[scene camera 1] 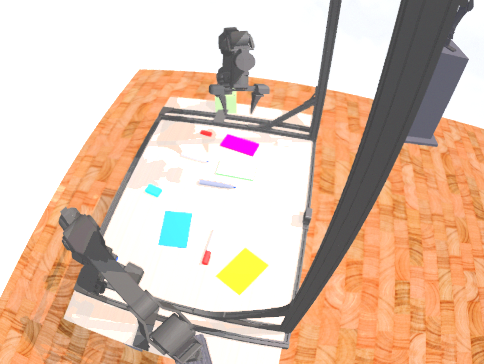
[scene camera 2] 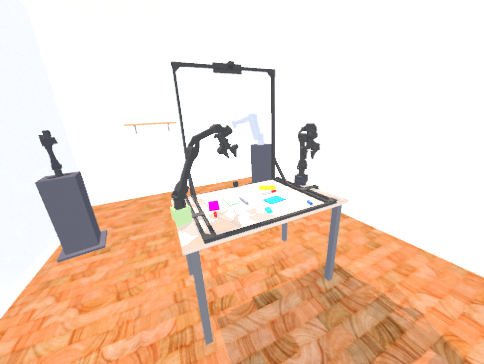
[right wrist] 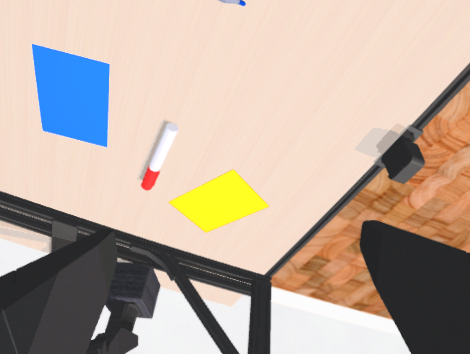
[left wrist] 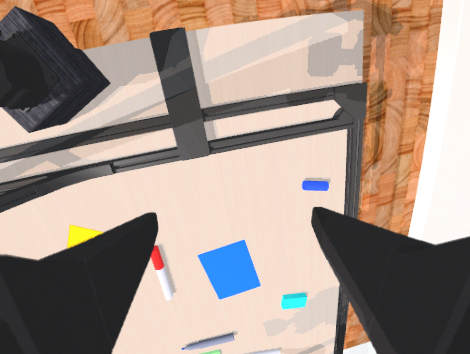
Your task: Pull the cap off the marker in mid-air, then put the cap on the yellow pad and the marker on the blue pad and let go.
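Seen in the pictures: left gripper, fingertip midpoint: (scene camera 2: pixel 308 159) (left wrist: pixel 235 218); right gripper, fingertip midpoint: (scene camera 1: pixel 238 114) (scene camera 2: pixel 232 157) (right wrist: pixel 239 239); left arm's base, link origin: (scene camera 1: pixel 189 351) (scene camera 2: pixel 301 175) (right wrist: pixel 125 308) (left wrist: pixel 20 73); right arm's base, link origin: (scene camera 2: pixel 180 207).
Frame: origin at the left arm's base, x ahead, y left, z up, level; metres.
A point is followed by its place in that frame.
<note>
The marker (scene camera 1: pixel 209 241) {x 0.387, y -0.142, z -0.070 m} (left wrist: pixel 164 284) {x 0.394, y -0.152, z -0.070 m} (right wrist: pixel 164 146) {x 0.407, y -0.161, z -0.070 m} lies on the table with its red cap (scene camera 1: pixel 206 258) {x 0.328, y -0.119, z -0.069 m} (scene camera 2: pixel 273 191) {x 0.344, y -0.114, z -0.078 m} (left wrist: pixel 157 258) {x 0.333, y -0.113, z -0.070 m} (right wrist: pixel 150 178) {x 0.341, y -0.124, z -0.069 m} on one end. It lies between the blue pad (scene camera 1: pixel 175 229) {x 0.477, y -0.033, z -0.087 m} (scene camera 2: pixel 274 199) {x 0.475, y -0.032, z -0.087 m} (left wrist: pixel 230 270) {x 0.475, y -0.032, z -0.087 m} (right wrist: pixel 75 97) {x 0.484, y -0.039, z -0.087 m} and the yellow pad (scene camera 1: pixel 242 271) {x 0.259, y -0.225, z -0.087 m} (scene camera 2: pixel 267 188) {x 0.283, y -0.210, z -0.087 m} (left wrist: pixel 82 235) {x 0.207, y -0.194, z -0.087 m} (right wrist: pixel 218 201) {x 0.268, y -0.227, z -0.087 m}. Both pads are bare. My left gripper (scene camera 2: pixel 314 153) {x 0.199, y 0.129, z 0.200 m} (left wrist: pixel 235 218) {x 0.199, y 0.129, z 0.200 m} is open and empty above the table; its left-hand finger partly covers the yellow pad in the left wrist view. My right gripper (scene camera 1: pixel 238 111) {x 0.632, y -0.309, z 0.255 m} (scene camera 2: pixel 231 153) {x 0.632, y -0.309, z 0.255 m} (right wrist: pixel 239 239) {x 0.632, y -0.309, z 0.255 m} is open and empty, raised above the table.
A blue cylinder (scene camera 2: pixel 310 202) {x 0.425, y 0.235, z -0.068 m} (left wrist: pixel 315 185) {x 0.403, y 0.223, z -0.068 m}, a cyan block (scene camera 1: pixel 153 190) {x 0.663, y 0.027, z -0.073 m} (scene camera 2: pixel 269 210) {x 0.685, y 0.045, z -0.073 m} (left wrist: pixel 294 301) {x 0.662, y 0.031, z -0.073 m}, a grey-blue pen (scene camera 1: pixel 217 184) {x 0.627, y -0.225, z -0.071 m} (scene camera 2: pixel 243 200) {x 0.647, y -0.211, z -0.072 m} (left wrist: pixel 210 341) {x 0.628, y -0.213, z -0.075 m}, a magenta pad (scene camera 1: pixel 239 145) {x 0.816, y -0.361, z -0.080 m} (scene camera 2: pixel 214 205) {x 0.825, y -0.353, z -0.080 m} and a small red piece (scene camera 1: pixel 206 133) {x 0.917, y -0.237, z -0.070 m} lie on the table. Dark rails border it.
</note>
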